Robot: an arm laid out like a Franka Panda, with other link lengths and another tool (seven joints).
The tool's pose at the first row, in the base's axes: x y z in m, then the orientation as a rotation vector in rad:
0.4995, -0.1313, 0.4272, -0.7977, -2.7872, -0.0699
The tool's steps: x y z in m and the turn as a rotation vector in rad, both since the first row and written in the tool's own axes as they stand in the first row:
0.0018, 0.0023, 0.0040, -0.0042, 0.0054, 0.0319
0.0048, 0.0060, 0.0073, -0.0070, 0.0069, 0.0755
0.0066, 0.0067, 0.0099, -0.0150, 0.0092, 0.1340
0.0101, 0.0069, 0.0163, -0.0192, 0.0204, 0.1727
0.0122, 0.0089, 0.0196, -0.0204, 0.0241, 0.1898
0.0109, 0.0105, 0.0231, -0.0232, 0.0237, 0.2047
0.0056, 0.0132, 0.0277, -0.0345, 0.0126, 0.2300
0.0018, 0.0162, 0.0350, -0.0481, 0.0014, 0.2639
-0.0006, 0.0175, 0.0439, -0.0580, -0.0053, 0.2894
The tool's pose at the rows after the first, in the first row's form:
0.4984, -0.1280, 0.4237, -0.8415, -2.7693, -0.0722
0.4971, -0.1229, 0.4212, -0.9017, -2.7487, -0.0689
0.4955, -0.1211, 0.4191, -0.9827, -2.7196, -0.0706
0.4913, -0.1184, 0.4137, -1.0325, -2.6901, -0.0738
0.4899, -0.1153, 0.4110, -1.0546, -2.6778, -0.0738
0.4911, -0.1142, 0.4072, -1.0753, -2.6706, -0.0748
0.4958, -0.1141, 0.4014, -1.1157, -2.6684, -0.0819
0.4990, -0.1127, 0.3934, -1.1682, -2.6611, -0.0905
0.4997, -0.1118, 0.3841, -1.2069, -2.6534, -0.0973

